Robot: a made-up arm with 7 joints. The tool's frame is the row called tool. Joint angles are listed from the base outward.
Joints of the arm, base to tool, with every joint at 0 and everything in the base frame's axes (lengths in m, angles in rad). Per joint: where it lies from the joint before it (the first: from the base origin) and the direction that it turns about. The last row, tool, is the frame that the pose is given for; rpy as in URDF.
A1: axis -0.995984 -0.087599 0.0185 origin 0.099 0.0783 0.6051
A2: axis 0 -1 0 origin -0.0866 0.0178 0.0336
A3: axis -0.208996 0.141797 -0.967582 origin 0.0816 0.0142 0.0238
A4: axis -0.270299 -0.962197 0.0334 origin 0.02 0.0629 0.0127
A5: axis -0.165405 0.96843 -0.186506 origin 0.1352 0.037 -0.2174
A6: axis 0 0 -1 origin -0.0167 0.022 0.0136
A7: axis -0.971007 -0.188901 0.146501 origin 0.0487 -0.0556 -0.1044
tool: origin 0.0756 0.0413 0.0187 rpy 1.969 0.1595 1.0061
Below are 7 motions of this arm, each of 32 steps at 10 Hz.
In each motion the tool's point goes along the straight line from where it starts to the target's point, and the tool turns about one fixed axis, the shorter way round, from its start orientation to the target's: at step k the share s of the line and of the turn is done. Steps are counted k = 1, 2, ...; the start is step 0. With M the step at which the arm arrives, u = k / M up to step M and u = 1 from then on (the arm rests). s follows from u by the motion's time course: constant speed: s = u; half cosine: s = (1 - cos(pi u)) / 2; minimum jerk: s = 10 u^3 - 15 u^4 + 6 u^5.
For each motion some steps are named. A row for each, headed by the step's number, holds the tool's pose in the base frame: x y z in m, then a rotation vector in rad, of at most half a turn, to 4 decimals.
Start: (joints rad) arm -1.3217 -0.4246 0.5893 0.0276 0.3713 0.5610 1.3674
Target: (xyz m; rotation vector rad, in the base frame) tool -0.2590 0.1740 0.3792 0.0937 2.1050 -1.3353
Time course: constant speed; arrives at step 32
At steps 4, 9, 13, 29, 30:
4: 0.0145 0.3743 0.4430 1.0790 2.2942 -0.5180
9: -0.0344 0.3385 0.4316 0.9099 2.2942 -0.6803
13: -0.0734 0.3099 0.4225 0.7718 2.2833 -0.8055
29: -0.2297 0.1955 0.3860 0.2022 2.1467 -1.2594
30: -0.2395 0.1883 0.3838 0.1661 2.1333 -1.2851

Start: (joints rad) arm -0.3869 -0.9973 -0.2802 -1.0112 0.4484 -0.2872 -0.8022
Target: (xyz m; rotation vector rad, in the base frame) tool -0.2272 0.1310 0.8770 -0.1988 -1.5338 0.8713
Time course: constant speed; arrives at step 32
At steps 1, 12, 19, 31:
1: -0.2786 0.2994 0.6423 -1.0192 -1.0990 1.2759
12: -0.2603 0.2396 0.7256 -0.7326 -1.2790 1.1478
19: -0.2487 0.2016 0.7786 -0.5473 -1.3789 1.0572
31: -0.2289 0.1364 0.8694 -0.2257 -1.5233 0.8864

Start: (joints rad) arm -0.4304 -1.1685 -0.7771 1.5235 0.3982 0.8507 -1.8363
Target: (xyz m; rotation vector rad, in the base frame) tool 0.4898 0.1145 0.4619 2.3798 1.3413 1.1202
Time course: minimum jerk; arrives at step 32
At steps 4, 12, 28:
4: 0.3188 0.3015 0.4799 -1.8271 0.7409 -0.7136
12: 0.3638 0.2523 0.4752 -2.1888 0.2681 -0.9062
28: 0.4870 0.1176 0.4622 2.4136 1.3178 1.1326

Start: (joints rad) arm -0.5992 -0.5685 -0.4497 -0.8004 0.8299 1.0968 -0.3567
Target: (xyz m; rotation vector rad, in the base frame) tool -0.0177 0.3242 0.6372 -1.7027 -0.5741 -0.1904
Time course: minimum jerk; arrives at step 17
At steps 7, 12, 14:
7: -0.0898 0.2477 0.5680 -2.0145 -1.8271 0.9829
12: -0.0346 0.3063 0.6210 -1.8399 -0.8636 0.0503
14: -0.0222 0.3194 0.6329 -1.7424 -0.6508 -0.1282

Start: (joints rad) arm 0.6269 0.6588 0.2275 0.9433 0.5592 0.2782 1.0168
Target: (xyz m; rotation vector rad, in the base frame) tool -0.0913 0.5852 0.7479 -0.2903 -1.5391 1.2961
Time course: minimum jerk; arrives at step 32
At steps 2, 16, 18, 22, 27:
2: 0.4063 0.2134 0.8646 0.1104 -0.2921 -0.0861
16: 0.1581 0.3989 0.8064 -0.0782 -0.9326 0.5893
18: 0.1002 0.4421 0.7928 -0.1252 -1.0769 0.7505
22: -0.0015 0.5181 0.7689 -0.2110 -1.3257 1.0380
27: -0.0765 0.5741 0.7514 -0.2769 -1.5042 1.2531

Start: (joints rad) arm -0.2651 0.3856 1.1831 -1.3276 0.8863 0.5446 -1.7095
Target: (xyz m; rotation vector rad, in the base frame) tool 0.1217 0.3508 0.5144 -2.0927 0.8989 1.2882
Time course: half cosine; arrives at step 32
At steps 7, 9, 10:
7: 0.0875 0.3629 0.5565 -1.3689 1.1830 1.3475
9: 0.0902 0.3620 0.5532 -1.4263 1.1656 1.3471
10: 0.0917 0.3615 0.5513 -1.4589 1.1553 1.3466

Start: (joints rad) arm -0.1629 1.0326 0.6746 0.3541 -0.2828 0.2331 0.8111
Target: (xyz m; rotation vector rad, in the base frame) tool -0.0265 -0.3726 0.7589 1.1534 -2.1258 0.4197
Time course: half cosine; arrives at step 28
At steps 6, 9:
6: 0.3264 -0.1329 0.8428 1.0503 -0.8827 0.0995
9: 0.2769 -0.1665 0.8310 1.0807 -1.0543 0.1416

